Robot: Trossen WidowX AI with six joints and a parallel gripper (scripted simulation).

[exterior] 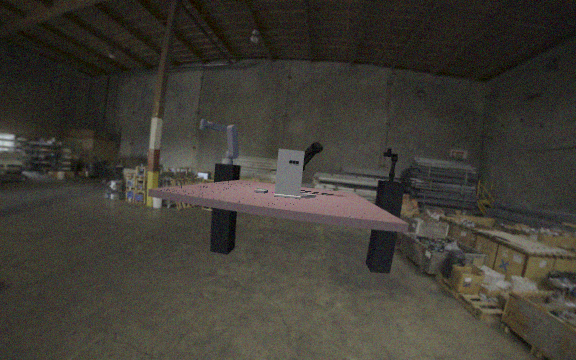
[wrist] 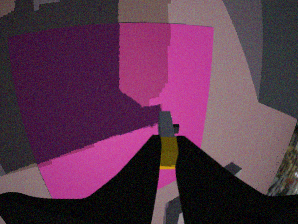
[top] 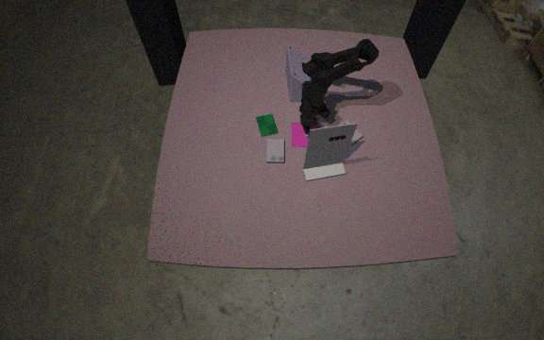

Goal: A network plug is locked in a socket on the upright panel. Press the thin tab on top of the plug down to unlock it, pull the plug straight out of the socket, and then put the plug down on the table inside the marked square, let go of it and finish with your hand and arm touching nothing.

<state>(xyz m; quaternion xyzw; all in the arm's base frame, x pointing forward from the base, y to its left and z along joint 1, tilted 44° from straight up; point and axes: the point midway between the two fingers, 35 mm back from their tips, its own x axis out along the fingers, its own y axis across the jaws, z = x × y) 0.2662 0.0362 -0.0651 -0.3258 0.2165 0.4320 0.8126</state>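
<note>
Right now my gripper tip is 20 mm above the magenta square and 10 mm past it. The rest, counted from my gripper tip: grey panel 150 mm ahead, 120 mm above, 70 mm to the left; then flat green patch 170 mm to the right, 60 mm behind, 20 mm below; then network plug right at my gripper tip.
</note>
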